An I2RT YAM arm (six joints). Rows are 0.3 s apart.
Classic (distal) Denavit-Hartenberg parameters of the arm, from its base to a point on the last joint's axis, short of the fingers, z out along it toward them. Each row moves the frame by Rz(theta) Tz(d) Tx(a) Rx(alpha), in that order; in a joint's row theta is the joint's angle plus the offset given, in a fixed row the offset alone. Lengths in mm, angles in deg.
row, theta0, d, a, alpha
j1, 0, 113.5, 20, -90
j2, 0, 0, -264, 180
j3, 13.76, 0, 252.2, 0
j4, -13.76, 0, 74, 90
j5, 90, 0, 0, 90
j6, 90, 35.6, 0, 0
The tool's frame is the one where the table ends.
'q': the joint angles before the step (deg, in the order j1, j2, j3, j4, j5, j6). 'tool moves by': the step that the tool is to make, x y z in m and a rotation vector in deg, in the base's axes. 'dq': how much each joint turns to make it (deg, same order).
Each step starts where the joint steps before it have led.
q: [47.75 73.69 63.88 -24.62 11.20 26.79]
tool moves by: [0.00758 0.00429 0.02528 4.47 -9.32 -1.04]
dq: [-0.22 -0.04 1.83 8.37 2.61 -3.05]
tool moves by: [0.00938 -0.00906 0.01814 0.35 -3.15 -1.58]
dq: [-2.54 -0.05 2.93 0.00 -0.10 -2.31]
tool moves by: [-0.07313 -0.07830 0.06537 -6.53 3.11 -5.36]
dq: [-0.06 -14.31 11.02 -32.15 5.82 0.00]
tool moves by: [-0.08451 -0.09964 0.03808 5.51 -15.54 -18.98]
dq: [-0.01 -19.15 2.53 -6.65 20.19 0.03]
